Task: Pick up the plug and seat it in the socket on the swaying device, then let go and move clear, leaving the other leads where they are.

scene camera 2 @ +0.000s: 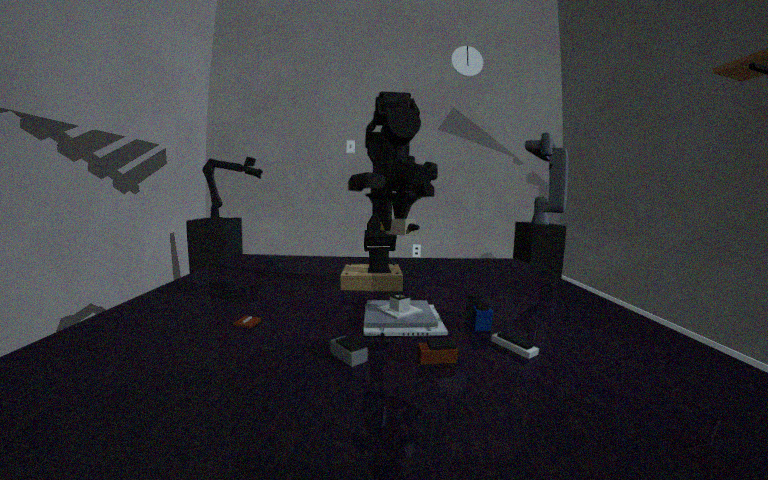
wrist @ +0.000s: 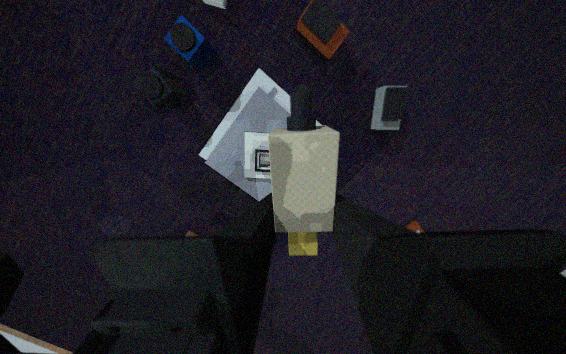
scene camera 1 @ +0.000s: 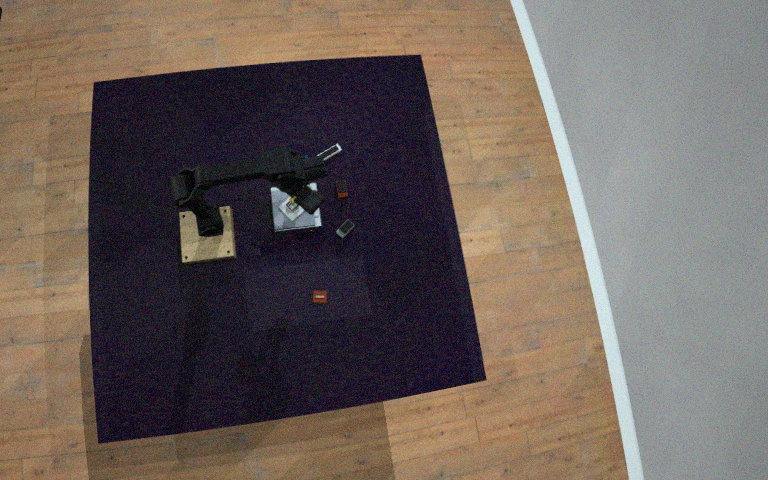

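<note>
The cream plug has a yellow tip and a black stub at its other end. My gripper is shut on the plug and holds it in the air above the device. In scene camera 1 the arm hides most of the plug, and its yellow tip shows beside the wrist. The device, a grey plate on a white base, carries a pale block with the black-rimmed socket. In the wrist view the plug covers part of the device and the socket block's right side.
Near the device stand a grey block, an orange block, a blue block and a long white block. A flat orange piece lies farther off.
</note>
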